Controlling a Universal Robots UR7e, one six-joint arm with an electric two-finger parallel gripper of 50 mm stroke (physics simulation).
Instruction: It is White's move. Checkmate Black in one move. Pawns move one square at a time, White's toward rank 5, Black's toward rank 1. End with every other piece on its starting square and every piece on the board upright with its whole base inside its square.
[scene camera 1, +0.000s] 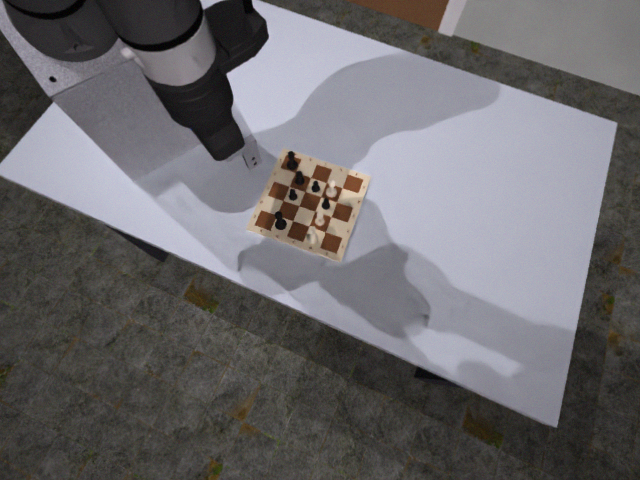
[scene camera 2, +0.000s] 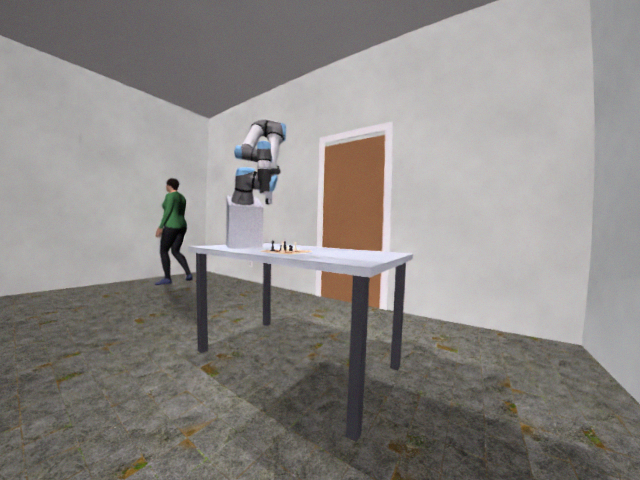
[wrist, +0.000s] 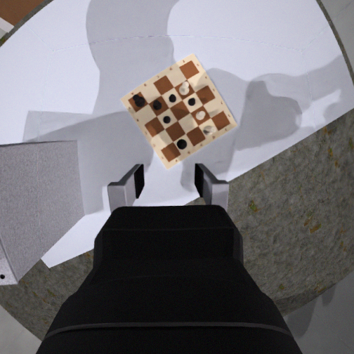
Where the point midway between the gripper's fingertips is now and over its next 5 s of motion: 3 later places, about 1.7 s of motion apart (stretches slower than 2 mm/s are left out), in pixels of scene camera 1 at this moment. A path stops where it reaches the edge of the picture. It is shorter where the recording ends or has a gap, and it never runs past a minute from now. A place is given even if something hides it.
My gripper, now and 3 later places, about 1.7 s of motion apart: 243, 151; 286, 180; 289, 177; 264, 203
